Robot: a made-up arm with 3 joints. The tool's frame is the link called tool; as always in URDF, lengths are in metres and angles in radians. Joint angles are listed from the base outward.
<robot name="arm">
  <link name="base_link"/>
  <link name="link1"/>
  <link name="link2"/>
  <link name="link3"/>
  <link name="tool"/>
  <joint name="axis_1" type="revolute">
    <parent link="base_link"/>
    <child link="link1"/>
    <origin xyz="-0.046 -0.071 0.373" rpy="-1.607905 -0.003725 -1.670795"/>
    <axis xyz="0 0 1"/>
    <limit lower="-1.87" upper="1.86"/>
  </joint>
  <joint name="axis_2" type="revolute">
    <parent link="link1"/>
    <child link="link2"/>
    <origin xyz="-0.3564 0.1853 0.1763" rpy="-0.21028 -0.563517 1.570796"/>
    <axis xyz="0 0 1"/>
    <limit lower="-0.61" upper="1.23"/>
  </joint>
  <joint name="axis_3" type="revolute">
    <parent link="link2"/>
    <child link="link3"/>
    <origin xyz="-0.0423 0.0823 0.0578" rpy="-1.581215 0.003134 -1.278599"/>
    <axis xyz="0 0 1"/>
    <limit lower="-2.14" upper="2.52"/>
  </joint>
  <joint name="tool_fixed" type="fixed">
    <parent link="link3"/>
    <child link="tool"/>
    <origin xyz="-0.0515 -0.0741 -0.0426" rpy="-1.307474 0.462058 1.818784"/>
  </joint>
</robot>
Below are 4 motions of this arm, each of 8 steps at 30 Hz.
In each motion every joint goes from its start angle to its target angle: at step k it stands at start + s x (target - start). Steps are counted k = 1, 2, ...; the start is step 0. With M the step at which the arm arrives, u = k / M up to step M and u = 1 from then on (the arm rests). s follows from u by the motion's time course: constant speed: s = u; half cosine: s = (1 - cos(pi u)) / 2; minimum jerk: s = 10 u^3 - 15 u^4 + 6 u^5.
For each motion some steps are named. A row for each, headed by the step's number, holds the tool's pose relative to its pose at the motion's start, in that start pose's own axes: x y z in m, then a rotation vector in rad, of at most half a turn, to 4 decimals.
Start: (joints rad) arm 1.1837 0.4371 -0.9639
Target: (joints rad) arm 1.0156 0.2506 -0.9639
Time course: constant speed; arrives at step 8
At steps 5, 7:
5: 0.0084 -0.0609 0.0165 0.1225 0.0182 0.1718
7: 0.0143 -0.0860 0.0217 0.1728 0.0265 0.2395

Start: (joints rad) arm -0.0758 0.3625 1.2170
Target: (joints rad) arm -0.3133 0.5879 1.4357
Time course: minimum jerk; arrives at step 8
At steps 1, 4, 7, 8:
1: -0.0014 -0.0005 -0.0010 0.0005 -0.0026 0.0013
4: -0.0435 -0.0125 -0.0322 0.0172 -0.0846 0.0403
7: -0.0856 -0.0193 -0.0648 0.0357 -0.1755 0.0754
8: -0.0870 -0.0194 -0.0659 0.0364 -0.1787 0.0764

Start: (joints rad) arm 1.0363 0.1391 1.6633
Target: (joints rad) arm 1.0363 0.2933 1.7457
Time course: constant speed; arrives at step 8
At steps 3, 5, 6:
3: -0.0045 0.0026 -0.0014 0.0047 -0.0208 0.0617
5: -0.0076 0.0041 -0.0024 0.0087 -0.0352 0.1026
6: -0.0091 0.0048 -0.0028 0.0109 -0.0425 0.1229

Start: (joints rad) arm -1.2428 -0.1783 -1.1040
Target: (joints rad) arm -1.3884 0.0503 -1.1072
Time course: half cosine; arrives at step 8
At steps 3, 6, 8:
3: 0.0110 -0.0120 0.0074 -0.0166 0.0292 -0.0260
6: 0.0318 -0.0334 0.0181 -0.0492 0.0808 -0.0693
8: 0.0376 -0.0393 0.0204 -0.0588 0.0946 -0.0804

